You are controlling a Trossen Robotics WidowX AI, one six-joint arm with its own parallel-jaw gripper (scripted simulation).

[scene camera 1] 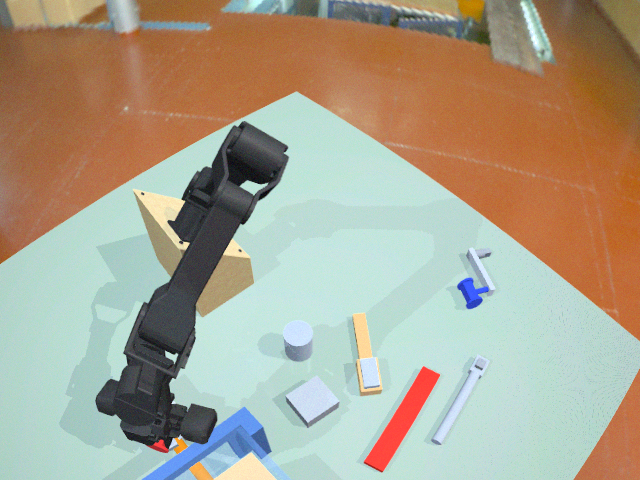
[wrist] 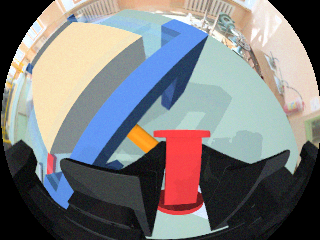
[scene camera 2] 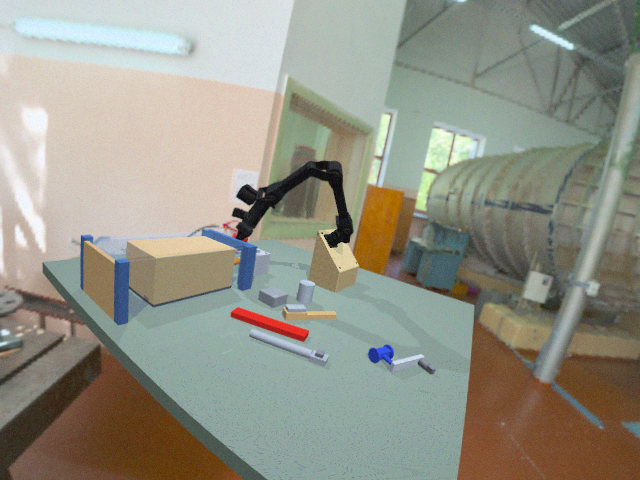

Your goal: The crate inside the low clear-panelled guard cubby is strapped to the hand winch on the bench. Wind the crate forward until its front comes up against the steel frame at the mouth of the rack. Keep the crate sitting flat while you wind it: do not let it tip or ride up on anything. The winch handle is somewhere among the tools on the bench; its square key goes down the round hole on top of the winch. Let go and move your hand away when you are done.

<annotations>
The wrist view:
my gripper: 178, 146
red knob: 182, 165
frame: 166, 73
</annotations>
